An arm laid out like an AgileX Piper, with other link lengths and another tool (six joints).
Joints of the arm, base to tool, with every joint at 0 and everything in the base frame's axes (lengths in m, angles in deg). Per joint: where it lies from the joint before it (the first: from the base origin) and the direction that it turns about. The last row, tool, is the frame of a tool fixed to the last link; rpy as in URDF.
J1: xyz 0 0 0.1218 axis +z
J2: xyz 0 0 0 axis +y
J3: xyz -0.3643 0 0.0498 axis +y
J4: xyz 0.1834 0 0.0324 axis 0.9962 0 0.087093
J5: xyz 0 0 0 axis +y
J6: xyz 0.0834 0 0.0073 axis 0.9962 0 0.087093
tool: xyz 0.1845 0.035 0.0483 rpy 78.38 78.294 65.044
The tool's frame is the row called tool.
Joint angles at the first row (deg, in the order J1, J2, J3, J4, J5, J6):
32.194 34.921 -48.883 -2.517 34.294 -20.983
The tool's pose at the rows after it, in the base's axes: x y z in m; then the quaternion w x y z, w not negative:
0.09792, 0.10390, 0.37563, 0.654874, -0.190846, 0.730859, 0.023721
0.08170, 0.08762, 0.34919, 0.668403, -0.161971, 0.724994, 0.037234
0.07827, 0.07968, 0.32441, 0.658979, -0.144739, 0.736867, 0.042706
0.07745, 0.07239, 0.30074, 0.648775, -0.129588, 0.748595, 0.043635
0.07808, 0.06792, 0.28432, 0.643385, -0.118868, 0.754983, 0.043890
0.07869, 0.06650, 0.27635, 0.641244, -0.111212, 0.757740, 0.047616
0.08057, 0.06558, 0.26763, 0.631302, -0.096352, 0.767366, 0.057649
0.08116, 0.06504, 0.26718, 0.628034, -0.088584, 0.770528, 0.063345
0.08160, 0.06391, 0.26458, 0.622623, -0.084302, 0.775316, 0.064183
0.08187, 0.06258, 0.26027, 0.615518, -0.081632, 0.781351, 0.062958
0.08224, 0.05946, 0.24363, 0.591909, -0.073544, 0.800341, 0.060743
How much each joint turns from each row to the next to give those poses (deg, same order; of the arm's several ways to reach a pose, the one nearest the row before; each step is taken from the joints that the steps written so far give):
0.000 -7.961 7.072 -0.886 -3.536 3.354
0.001 -7.504 7.698 -2.264 -2.963 4.693
-0.002 -3.251 4.429 -1.859 -0.204 4.121
0.000 -2.599 3.972 -2.276 -0.067 4.057
0.001 -1.658 3.174 -1.968 -0.799 3.121
0.000 -0.795 1.982 -0.996 -1.066 2.033
-0.001 -0.246 1.917 -0.730 -0.818 3.288
0.001 -0.019 0.212 -0.136 -0.064 1.357
-0.001 0.002 0.000 -0.068 0.668 0.759
0.002 -0.001 -0.001 0.023 1.001 0.484
-0.001 -0.047 0.884 0.247 2.347 1.577

